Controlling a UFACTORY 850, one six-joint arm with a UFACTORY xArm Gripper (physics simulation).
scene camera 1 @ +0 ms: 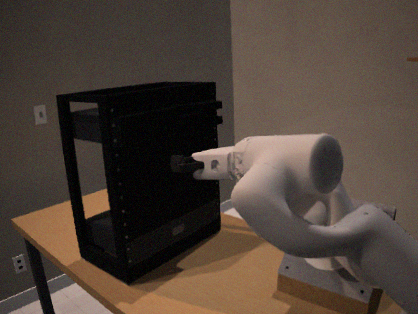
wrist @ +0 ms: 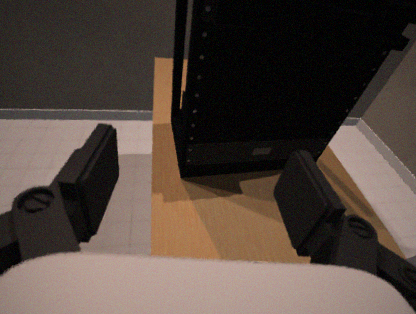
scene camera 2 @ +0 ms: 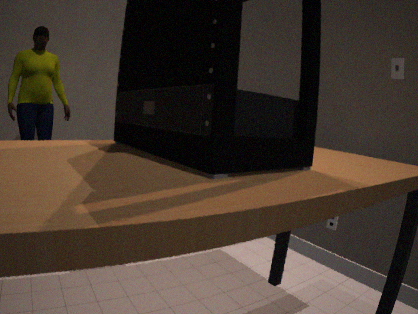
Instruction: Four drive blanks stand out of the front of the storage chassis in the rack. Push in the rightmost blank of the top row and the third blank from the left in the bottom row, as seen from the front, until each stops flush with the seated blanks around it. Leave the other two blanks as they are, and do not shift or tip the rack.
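The black rack (scene camera 1: 111, 200) (scene camera 2: 225, 100) (wrist: 192, 122) stands upright on the table. A dark box (scene camera 1: 87, 126), seen through the rack's open side, sits high inside it. Two small dark tabs, an upper tab (scene camera 1: 218, 104) and a lower tab (scene camera 1: 218, 120), stick out at the far front edge; I cannot tell whether they are drive blanks. The front is too dark to tell the blanks or their rows. My gripper (scene camera 1: 182, 163) (wrist: 203, 161) is open and empty, in front of the rack at about mid height. Whether it touches the front cannot be told. It does not show in scene camera 2.
A lower unit with a pale label (scene camera 1: 178, 229) (scene camera 2: 149, 107) (wrist: 261, 151) sits at the rack's bottom. The wooden table (scene camera 1: 200, 272) (scene camera 2: 150, 200) (wrist: 170, 220) carries the rack and the arm's base plate (scene camera 1: 320, 282). A person in yellow (scene camera 2: 37, 77) stands beyond the table.
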